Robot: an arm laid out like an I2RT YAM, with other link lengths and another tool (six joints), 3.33 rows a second.
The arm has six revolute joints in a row. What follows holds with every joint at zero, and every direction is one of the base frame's.
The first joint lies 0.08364 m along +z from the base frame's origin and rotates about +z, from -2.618 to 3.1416 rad.
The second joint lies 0.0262 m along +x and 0.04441 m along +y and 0.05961 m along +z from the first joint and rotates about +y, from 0 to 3.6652 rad.
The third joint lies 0.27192 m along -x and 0.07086 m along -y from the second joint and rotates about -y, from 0 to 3.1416 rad.
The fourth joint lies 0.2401 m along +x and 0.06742 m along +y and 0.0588 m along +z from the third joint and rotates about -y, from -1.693 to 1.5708 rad.
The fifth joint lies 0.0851 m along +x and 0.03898 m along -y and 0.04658 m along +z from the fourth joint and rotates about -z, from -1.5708 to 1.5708 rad.
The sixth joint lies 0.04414 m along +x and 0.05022 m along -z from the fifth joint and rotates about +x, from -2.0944 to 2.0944 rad.
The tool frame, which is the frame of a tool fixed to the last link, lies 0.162 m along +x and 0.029 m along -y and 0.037 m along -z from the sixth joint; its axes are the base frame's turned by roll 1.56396, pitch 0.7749 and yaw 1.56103 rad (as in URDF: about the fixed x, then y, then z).
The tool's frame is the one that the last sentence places.
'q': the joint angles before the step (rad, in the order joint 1, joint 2, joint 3, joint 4, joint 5, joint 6). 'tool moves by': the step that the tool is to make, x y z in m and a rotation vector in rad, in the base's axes. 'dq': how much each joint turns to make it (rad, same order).
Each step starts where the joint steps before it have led.
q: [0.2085, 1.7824, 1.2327, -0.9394, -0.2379, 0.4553]
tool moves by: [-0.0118, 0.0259, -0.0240, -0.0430, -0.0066, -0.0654]
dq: [0.1106, -0.0001, -0.0980, 0.1293, 0.0603, 0.1747]
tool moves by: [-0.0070, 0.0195, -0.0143, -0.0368, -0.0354, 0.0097]
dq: [0.0976, 0.0001, -0.0564, 0.0885, 0.0580, 0.0820]
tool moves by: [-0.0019, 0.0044, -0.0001, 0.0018, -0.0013, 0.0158]
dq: [0.0154, 0.0001, -0.0004, 0.0024, -0.0012, -0.0002]
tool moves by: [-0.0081, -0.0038, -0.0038, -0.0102, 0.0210, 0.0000]
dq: [0.0001, -0.0001, -0.0185, -0.0049, 0.0005, 0.0001]
